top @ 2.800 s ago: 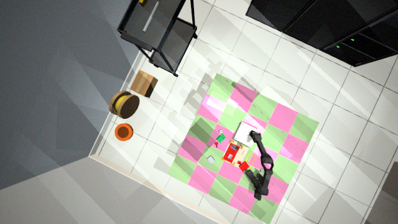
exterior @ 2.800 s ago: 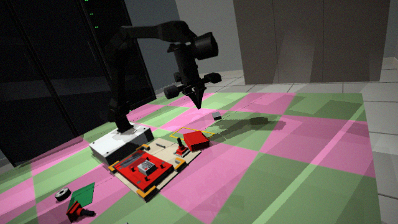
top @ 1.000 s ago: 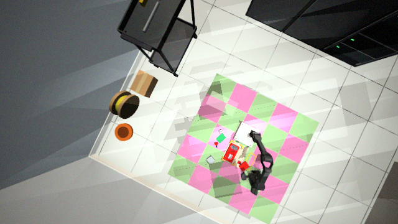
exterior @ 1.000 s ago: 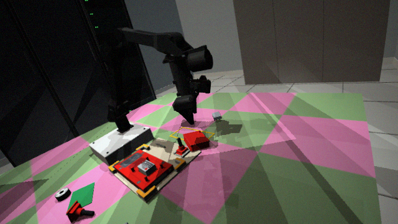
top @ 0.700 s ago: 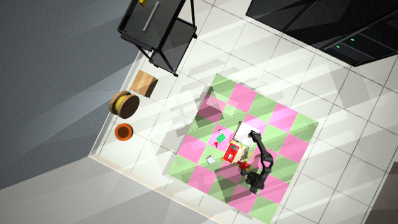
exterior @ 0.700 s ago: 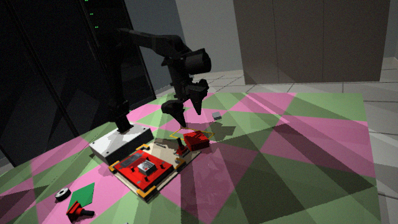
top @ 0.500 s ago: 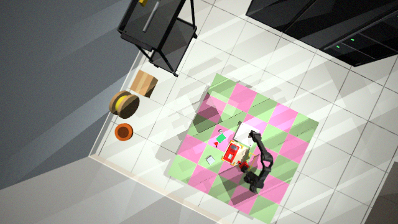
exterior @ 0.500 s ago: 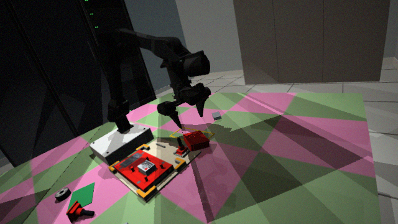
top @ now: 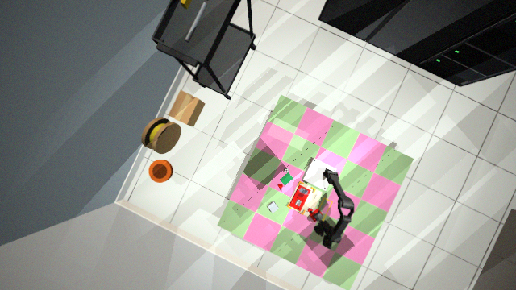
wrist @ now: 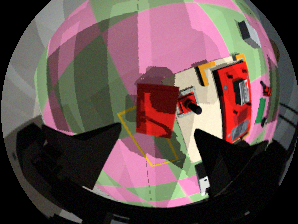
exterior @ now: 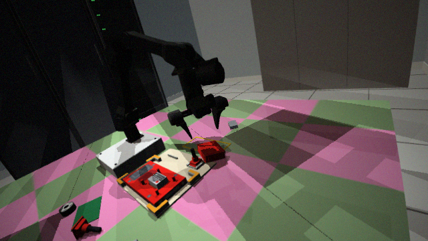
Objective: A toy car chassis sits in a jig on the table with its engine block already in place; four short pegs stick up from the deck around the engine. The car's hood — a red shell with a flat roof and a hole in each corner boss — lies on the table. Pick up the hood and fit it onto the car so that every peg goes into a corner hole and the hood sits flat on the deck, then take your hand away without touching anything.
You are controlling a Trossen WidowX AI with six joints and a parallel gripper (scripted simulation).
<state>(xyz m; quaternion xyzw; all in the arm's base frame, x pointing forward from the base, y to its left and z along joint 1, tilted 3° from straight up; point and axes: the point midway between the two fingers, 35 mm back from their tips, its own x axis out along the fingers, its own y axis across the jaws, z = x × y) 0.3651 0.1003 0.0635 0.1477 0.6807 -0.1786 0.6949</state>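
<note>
My gripper tip is 60 mm above the red hood. The rest, counted from my gripper tip: grey engine block 20 mm behind, 190 mm to the right, 60 mm below; then green patch 150 mm behind, 370 mm to the right, 80 mm below; then jig 60 mm behind, 160 mm to the right, 70 mm below.
</note>
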